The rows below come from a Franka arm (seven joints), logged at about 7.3 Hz.
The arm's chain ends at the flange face. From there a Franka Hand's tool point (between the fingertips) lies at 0.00 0.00 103.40 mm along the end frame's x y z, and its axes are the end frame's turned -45 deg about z.
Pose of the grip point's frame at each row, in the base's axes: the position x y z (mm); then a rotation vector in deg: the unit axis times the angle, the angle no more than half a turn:
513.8, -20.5, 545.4, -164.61, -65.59, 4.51
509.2, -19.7, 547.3, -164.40, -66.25, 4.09
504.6, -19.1, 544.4, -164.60, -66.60, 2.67
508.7, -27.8, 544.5, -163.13, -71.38, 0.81
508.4, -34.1, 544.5, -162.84, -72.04, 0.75
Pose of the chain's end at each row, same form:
520.5, -23.2, 648.5, -178.47, 2.41, 5.83
515.4, -22.4, 650.5, -178.42, 1.72, 5.42
509.1, -22.0, 647.7, -178.38, 1.47, 3.92
511.0, -30.6, 647.8, -178.37, -3.53, 1.90
510.6, -36.9, 647.8, -178.34, -4.25, 1.85

